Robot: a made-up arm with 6 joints.
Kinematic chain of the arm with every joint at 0, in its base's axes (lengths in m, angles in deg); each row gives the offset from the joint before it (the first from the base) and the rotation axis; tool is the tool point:
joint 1: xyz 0 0 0.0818 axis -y
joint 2: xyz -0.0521 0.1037 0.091 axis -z
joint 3: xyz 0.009 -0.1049 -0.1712 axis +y
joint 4: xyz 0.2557 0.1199 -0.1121 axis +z
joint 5: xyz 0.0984 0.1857 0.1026 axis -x
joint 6: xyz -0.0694 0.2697 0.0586 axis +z
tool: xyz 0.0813 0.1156 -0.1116
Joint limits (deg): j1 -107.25..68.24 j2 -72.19..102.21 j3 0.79..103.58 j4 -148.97..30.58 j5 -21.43..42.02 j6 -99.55..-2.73
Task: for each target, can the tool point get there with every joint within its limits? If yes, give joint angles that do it. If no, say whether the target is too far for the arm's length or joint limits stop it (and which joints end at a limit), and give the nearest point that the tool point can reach.
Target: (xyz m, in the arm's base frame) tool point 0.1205 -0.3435 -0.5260
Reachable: yes | joints 16.89 52.06 34.94 -111.03 36.82 -32.27
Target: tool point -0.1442 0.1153 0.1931
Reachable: no: joint limits stop it (at a limit: joint 3, joint 4, joint 5, joint 6) | nearest point -0.3971 0.1459 0.3883 | short by 0.321 m
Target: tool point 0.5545 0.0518 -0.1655
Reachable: yes | joints 27.96 -51.32 36.28 -133.41 32.66 -60.06
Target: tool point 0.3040 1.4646 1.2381
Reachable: no: too far | nearest point 0.2169 0.7259 0.5489 | short by 1.014 m
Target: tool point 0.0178 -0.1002 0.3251
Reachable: no: joint limits stop it (at a limit: joint 1, joint 3, joint 4, joint 5, joint 6) | nearest point 0.1863 -0.1513 0.3346 | short by 0.176 m
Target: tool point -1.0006 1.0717 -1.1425
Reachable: no: too far | nearest point -0.4996 0.5583 -0.5295 | short by 0.944 m
